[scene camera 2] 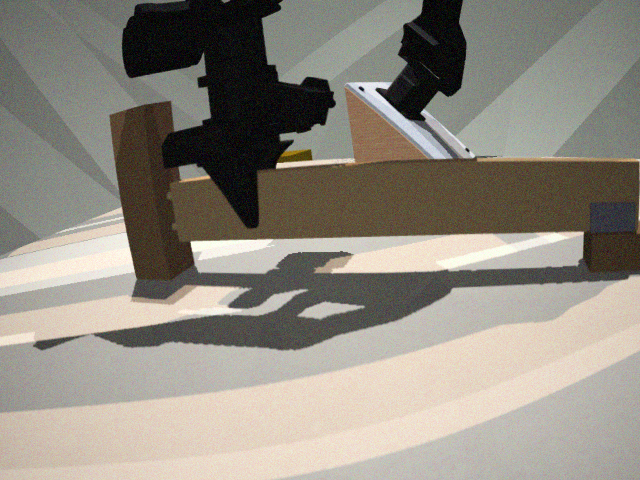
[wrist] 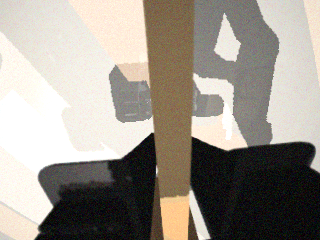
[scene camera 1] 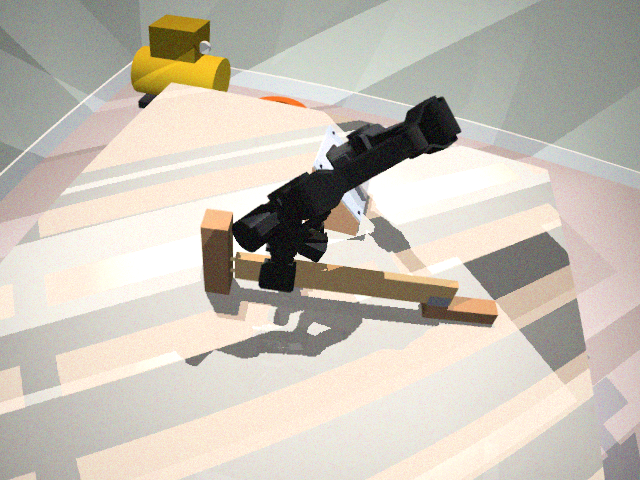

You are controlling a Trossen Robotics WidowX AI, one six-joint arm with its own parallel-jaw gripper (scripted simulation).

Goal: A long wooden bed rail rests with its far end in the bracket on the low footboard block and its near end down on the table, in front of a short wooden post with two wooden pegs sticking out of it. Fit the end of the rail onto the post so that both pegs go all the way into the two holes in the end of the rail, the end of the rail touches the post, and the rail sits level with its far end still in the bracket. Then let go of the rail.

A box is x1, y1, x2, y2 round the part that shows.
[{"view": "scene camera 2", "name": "my gripper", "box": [161, 54, 335, 227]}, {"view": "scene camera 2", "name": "wooden bed rail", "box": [169, 157, 639, 241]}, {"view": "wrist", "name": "my gripper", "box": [34, 132, 319, 239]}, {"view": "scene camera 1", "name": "my gripper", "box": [258, 218, 327, 292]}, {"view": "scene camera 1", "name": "wooden bed rail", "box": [235, 251, 458, 305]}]
